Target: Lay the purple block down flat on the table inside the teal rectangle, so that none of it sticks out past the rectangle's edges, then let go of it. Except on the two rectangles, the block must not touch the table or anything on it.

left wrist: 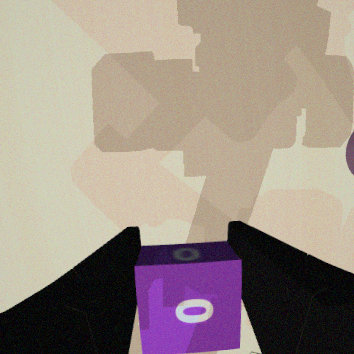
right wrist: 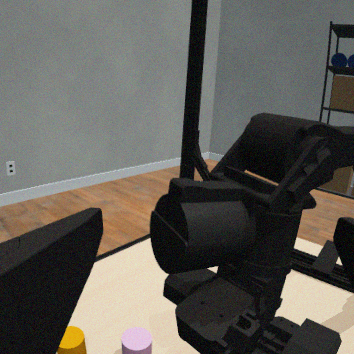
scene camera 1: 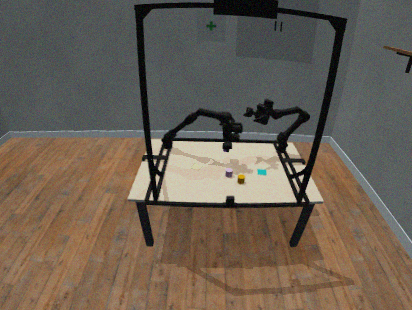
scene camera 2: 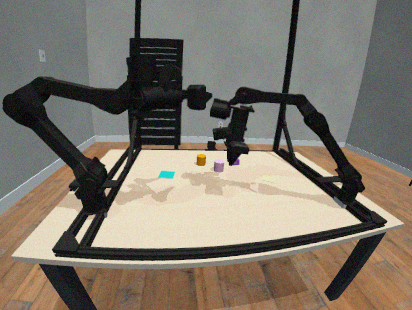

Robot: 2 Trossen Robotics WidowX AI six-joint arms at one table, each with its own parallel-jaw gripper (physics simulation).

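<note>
The purple block is marked with a white 0 on its face towards the left wrist camera. My left gripper points down and is shut on it, a finger on each side, above the table. The teal rectangle lies on the table, to the right of the block in scene camera 1 and to the left in scene camera 2. My right gripper is open and empty, high above the table.
A lilac cylinder and an orange cylinder stand between the block and the teal rectangle in scene camera 2. A pale yellow rectangle lies on the table. The two arms' wrists are close together.
</note>
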